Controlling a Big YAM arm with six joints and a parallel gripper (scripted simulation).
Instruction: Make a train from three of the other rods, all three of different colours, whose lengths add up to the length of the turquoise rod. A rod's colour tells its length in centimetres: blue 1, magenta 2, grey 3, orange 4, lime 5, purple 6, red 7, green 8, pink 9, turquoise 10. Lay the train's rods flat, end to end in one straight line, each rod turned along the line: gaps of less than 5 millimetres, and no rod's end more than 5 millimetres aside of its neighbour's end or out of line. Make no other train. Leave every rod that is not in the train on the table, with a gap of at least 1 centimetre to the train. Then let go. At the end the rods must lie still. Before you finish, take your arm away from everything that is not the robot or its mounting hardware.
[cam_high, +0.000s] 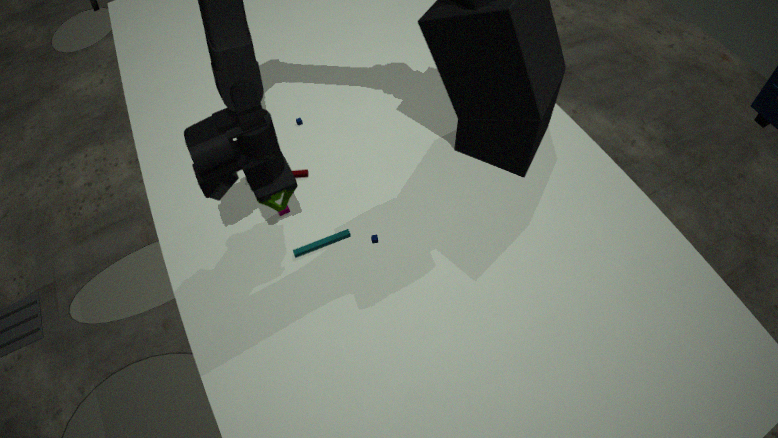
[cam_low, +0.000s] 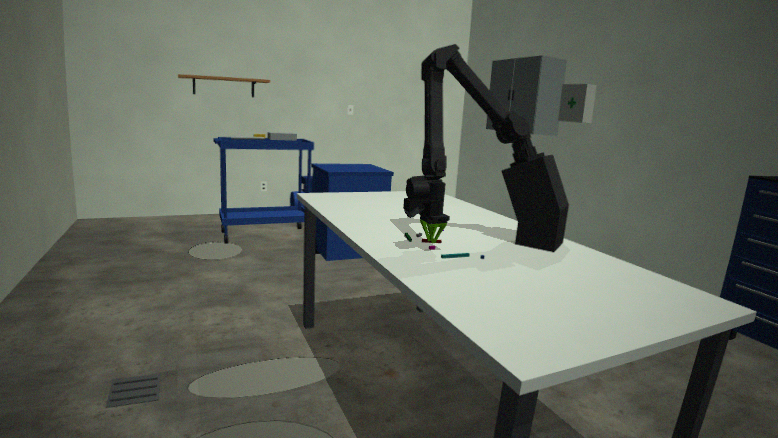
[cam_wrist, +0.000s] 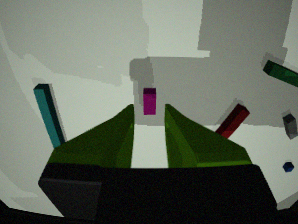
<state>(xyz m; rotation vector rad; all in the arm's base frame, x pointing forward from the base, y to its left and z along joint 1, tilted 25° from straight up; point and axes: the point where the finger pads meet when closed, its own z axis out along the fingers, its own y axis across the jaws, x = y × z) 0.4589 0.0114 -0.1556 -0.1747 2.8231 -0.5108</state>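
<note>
Now: the magenta rod 3 cm below my hand. Round my hand: green rod 3 cm ahead, 13 cm to the right, 3 cm below; then turquoise rod 4 cm behind, 9 cm to the left, 3 cm below; then red rod 4 cm behind, 7 cm to the right, 3 cm below.
</note>
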